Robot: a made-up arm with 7 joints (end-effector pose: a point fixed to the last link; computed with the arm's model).
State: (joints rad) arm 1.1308 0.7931 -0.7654 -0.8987 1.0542 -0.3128 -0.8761
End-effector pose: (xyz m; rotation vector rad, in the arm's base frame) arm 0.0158 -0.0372 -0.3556 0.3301 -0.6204 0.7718
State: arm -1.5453 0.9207 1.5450 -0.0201 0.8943 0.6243 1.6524
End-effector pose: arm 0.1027 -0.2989 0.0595 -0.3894 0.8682 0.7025
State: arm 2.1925 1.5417 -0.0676 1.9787 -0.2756 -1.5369 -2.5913
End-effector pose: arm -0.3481 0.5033 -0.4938 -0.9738 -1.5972 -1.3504
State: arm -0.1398 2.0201 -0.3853 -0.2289 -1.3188 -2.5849 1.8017
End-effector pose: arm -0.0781 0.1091 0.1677 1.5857 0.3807 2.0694
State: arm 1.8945 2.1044 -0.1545 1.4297 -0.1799 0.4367 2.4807
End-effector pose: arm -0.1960 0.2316 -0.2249 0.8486 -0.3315 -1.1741
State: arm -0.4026 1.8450 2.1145 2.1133 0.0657 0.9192 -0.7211
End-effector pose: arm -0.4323 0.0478 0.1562 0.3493 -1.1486 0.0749
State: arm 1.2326 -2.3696 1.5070 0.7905 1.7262 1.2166 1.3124
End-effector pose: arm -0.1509 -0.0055 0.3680 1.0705 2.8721 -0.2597
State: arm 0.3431 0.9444 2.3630 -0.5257 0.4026 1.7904 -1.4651
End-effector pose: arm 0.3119 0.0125 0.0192 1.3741 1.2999 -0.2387
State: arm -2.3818 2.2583 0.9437 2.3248 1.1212 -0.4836 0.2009
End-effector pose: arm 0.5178 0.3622 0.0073 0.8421 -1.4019 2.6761
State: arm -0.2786 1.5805 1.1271 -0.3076 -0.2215 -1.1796 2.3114
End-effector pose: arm 0.2428 0.0401 0.2558 0.8619 1.2080 2.5031
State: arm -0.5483 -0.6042 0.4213 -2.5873 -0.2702 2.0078 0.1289
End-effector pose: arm 0.8347 -0.5641 -0.1304 0.0424 1.5686 -0.4466
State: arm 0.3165 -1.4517 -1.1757 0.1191 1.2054 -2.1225 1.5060
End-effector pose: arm 0.3241 0.2315 0.0247 -0.6110 0.2575 -0.5628
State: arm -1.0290 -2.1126 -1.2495 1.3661 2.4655 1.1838 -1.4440
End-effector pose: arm 0.1809 0.2755 -0.1835 -1.9983 -0.2675 -0.8161
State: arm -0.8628 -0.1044 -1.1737 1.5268 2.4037 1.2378 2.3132
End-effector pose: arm 0.1914 -0.0217 0.3589 1.9738 0.8804 -0.7485
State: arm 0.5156 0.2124 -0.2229 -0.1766 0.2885 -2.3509 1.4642
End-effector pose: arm 0.0529 0.1225 -0.1592 -1.4669 1.7759 1.5421
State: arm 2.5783 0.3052 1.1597 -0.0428 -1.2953 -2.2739 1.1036
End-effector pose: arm -0.1428 -0.0574 0.0627 0.8011 -1.6595 -0.6333
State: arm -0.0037 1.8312 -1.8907 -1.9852 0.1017 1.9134 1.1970
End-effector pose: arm 0.5162 0.0527 -0.5153 -0.4649 1.9510 1.3386
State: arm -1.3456 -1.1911 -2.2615 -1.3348 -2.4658 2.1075 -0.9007
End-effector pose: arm 0.2880 0.2030 0.4852 0.9811 0.9757 2.3822
